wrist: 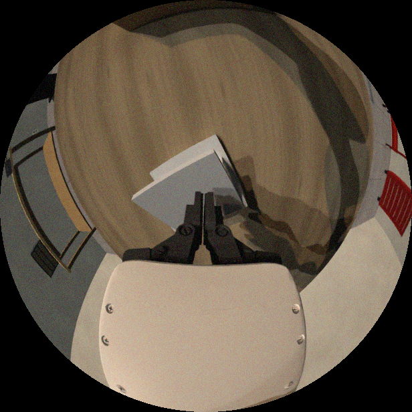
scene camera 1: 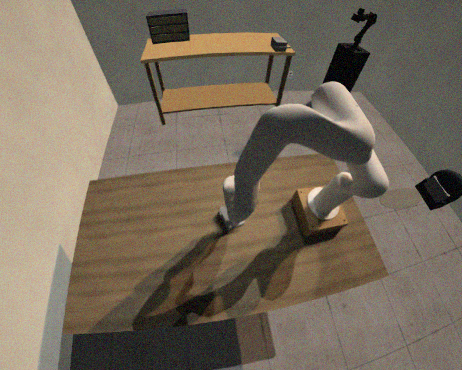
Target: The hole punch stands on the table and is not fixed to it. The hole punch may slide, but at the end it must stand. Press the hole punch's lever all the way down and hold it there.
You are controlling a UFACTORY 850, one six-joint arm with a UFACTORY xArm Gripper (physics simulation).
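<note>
The hole punch [scene camera 1: 224, 217] [wrist: 172, 192] stands upright on the wooden table [scene camera 1: 120, 225] [wrist: 200, 90]. In the wrist view its broad grey lever [wrist: 170, 190] lies over a paler base [wrist: 187, 156], whose edge shows past the lever. In the scene view the arm hides much of the punch. My gripper [wrist: 203, 204] is shut with nothing between its fingers. In the wrist view its fingertips are over the right part of the lever, and a shadow lies beside them. Whether the tips touch the lever, and how far it is down, I cannot tell.
The arm's wooden mounting block [scene camera 1: 310, 227] stands to the right of the punch in the scene view. The arm [scene camera 1: 250, 145] arches over the table. A workbench [scene camera 1: 220, 45] stands at the back, and a pale wall [scene camera 1: 40, 125] is at the left.
</note>
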